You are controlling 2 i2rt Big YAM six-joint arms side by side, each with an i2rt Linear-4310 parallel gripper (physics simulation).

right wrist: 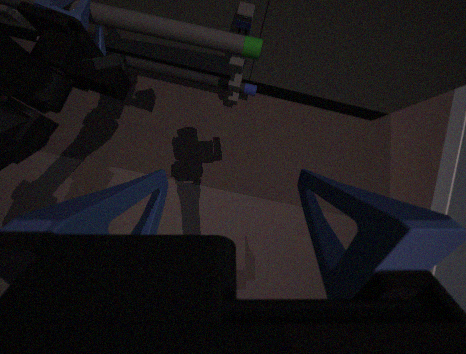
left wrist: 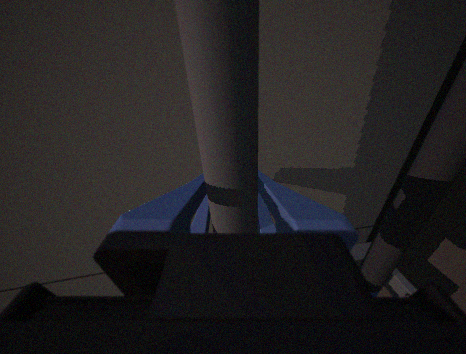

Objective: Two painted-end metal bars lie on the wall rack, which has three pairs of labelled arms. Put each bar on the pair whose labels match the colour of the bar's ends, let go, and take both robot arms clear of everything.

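Frame: origin at the left arm's base, x ahead, y left, z up, level; metres.
Seen in the pictures: left gripper, fingertip midpoint: [left wrist: 233, 176]; right gripper, fingertip midpoint: [right wrist: 232, 176].
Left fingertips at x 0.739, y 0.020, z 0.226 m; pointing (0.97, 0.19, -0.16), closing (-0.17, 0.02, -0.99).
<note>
Offsets run from my left fingertips to a thing's top centre. "*": to the spot under its first point.
The green-ended bar {dx -0.007, dy -0.065, dz +0.020 m} [left wrist: 225, 100] [right wrist: 170, 28] runs between the fingers of my left gripper [left wrist: 233, 176], which is shut on it; its green end {* dx +0.054, dy -0.287, dz +0.017 m} [right wrist: 253, 47] points right in the right wrist view. That bar passes in front of the rack's right-hand arms; whether it touches one is unclear. The blue-ended bar {dx +0.001, dy -0.069, dz -0.136 m} [left wrist: 383, 261] [right wrist: 172, 71] lies lower, with its blue end {* dx +0.062, dy -0.301, dz -0.138 m} [right wrist: 250, 90] just past a pale lower rack arm [right wrist: 234, 91]. Arm labels are too dark to read surely. My right gripper [right wrist: 232, 176] is open and empty, well away from both bars.
A pale upper rack arm [right wrist: 245, 10] stands at the top of the right wrist view. The dark left arm [right wrist: 50, 65] fills that view's upper left. A dark wall [right wrist: 350, 45] is at upper right, and a pale upright edge [right wrist: 450, 150] at far right. Arm shadows fall below the rack.
</note>
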